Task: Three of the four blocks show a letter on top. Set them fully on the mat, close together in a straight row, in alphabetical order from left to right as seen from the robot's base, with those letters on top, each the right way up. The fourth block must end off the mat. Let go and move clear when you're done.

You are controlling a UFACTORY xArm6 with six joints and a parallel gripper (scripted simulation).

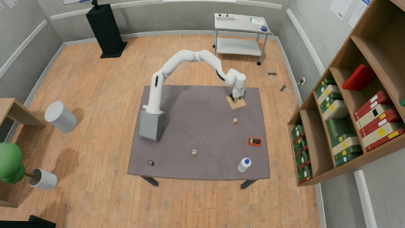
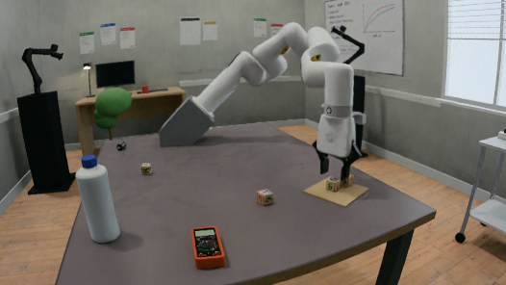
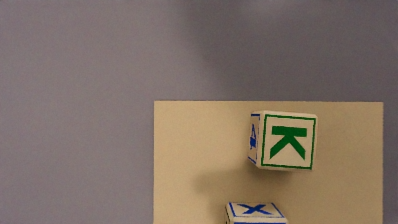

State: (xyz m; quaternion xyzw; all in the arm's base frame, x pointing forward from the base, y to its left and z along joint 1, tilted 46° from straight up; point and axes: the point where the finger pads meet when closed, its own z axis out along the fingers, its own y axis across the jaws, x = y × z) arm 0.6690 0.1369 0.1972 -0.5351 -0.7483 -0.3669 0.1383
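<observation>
My hand is 10 mm short of the tan mat, 10 mm to the right of it and 60 mm above it. Round my hand: black object (660 mm behind, 610 mm to the right, 50 mm below); white bottle (50 mm ahead, 600 mm to the right, 30 mm above).
</observation>
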